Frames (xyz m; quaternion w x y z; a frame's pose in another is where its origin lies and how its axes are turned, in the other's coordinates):
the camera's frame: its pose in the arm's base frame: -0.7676 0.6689 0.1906 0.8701 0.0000 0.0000 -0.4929
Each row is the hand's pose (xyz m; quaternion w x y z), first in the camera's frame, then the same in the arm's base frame.
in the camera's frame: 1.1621 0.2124 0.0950 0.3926 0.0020 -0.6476 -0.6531
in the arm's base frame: 0.0120 -0.2187 0.2856 0.0197 -0.3174 -0.5644 -0.7617
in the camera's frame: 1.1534 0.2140 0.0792 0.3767 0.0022 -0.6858 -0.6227
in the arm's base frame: 0.0089 -0.2104 0.2698 0.0208 -0.3361 -0.5978 -0.7275
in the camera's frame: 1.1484 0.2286 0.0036 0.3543 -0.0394 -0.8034 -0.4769
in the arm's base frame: 0.0189 -0.1986 0.1942 0.0732 -0.4303 -0.6796 -0.5896
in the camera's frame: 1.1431 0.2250 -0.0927 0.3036 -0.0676 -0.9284 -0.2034
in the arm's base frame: 0.0131 -0.1959 0.0979 0.1639 -0.5164 -0.7745 -0.3266
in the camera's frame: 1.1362 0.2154 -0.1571 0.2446 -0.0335 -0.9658 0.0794
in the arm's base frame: 0.0013 -0.1949 0.0335 0.2520 -0.5052 -0.8238 -0.0515
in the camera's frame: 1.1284 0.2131 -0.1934 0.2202 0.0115 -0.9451 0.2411
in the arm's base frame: -0.0047 -0.1894 -0.0028 0.3104 -0.4558 -0.8280 0.1012
